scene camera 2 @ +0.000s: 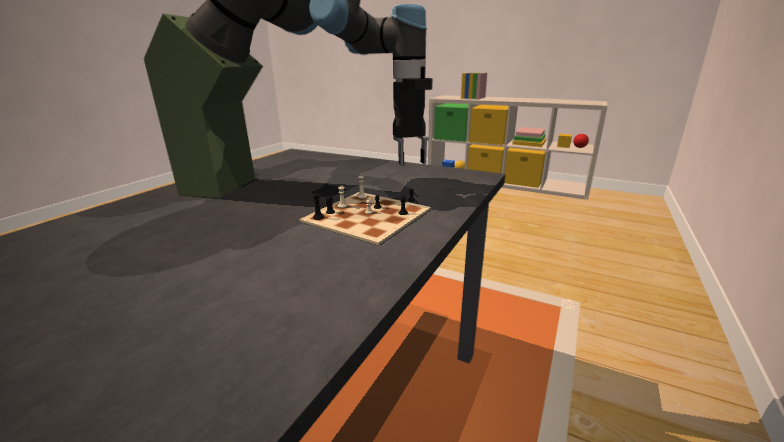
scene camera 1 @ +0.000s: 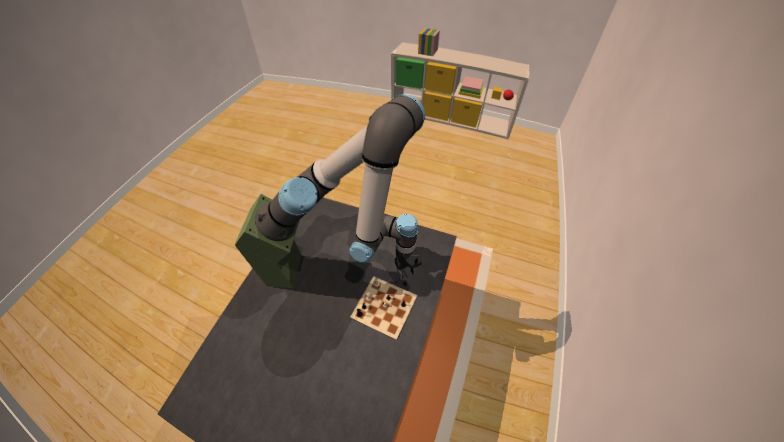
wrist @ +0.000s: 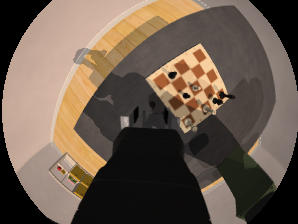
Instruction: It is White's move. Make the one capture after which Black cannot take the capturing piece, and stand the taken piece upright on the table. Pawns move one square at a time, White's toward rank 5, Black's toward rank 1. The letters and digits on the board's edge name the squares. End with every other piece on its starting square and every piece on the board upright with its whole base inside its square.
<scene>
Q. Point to a small chessboard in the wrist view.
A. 194, 67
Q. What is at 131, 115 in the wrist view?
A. The gripper.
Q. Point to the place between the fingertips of the gripper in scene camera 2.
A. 412, 164
</scene>
